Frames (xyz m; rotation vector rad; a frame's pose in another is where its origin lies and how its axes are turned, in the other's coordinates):
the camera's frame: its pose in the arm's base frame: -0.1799 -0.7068 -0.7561 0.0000 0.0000 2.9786
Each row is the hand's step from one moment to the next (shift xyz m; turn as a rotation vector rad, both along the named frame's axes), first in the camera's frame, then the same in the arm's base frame.
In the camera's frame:
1: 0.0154 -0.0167 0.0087 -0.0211 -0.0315 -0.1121
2: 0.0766 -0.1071 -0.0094 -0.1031 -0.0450 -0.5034
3: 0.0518 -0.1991 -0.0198 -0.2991 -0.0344 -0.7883
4: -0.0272 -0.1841 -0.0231 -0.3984 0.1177 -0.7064
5: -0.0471 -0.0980 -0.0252 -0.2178 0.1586 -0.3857
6: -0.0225 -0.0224 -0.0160 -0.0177 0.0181 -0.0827
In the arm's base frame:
1: -0.0125 0.0190 0.0087 0.0259 0.0277 -0.1121
2: -0.0582 0.1181 -0.0094 0.1090 0.0277 -0.5034
3: -0.0188 0.2049 -0.0198 0.3007 -0.0146 -0.7883
4: 0.0567 0.1772 -0.0231 0.3740 -0.1808 -0.7064
5: 0.0624 0.0891 -0.0252 0.1892 -0.1918 -0.3857
6: 0.0258 0.0185 -0.0160 0.0145 -0.0207 -0.0827

